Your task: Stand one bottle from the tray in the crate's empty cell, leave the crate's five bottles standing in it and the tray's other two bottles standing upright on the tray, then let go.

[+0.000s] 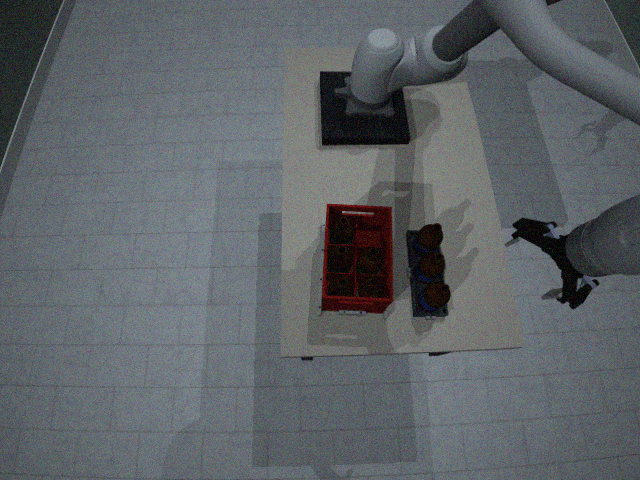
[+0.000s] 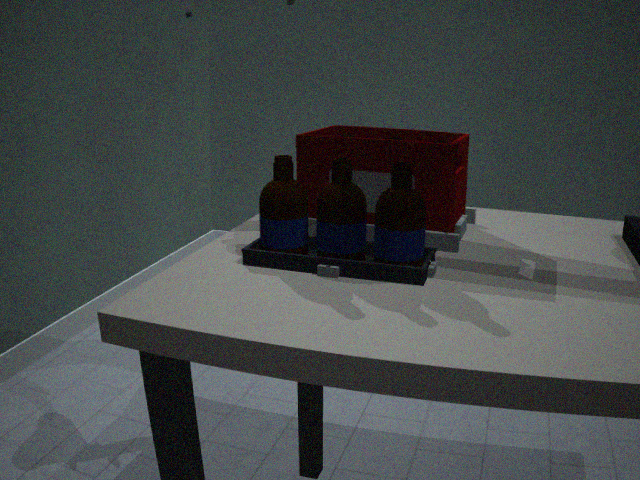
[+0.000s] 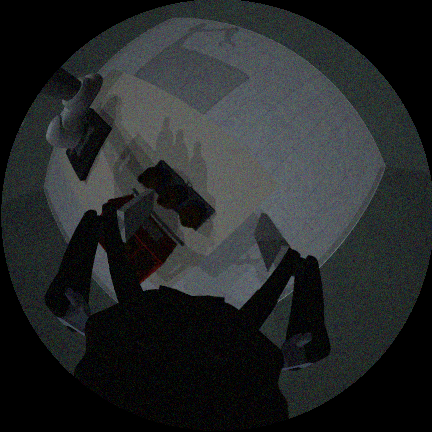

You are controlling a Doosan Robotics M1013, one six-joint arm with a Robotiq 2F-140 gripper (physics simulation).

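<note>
A red crate stands on the table; five bottles stand in its cells, and the empty cell is at the end toward the robot base, on the tray's side. A dark tray beside it holds three upright brown bottles with blue labels: one bottle, a middle bottle and another bottle. My gripper is wide open and empty, away from the crate and tray, high up.
The table carries the robot's black base plate at its far part. Small light-grey brackets sit against the crate and tray. The upper arm reaches out over the table's side.
</note>
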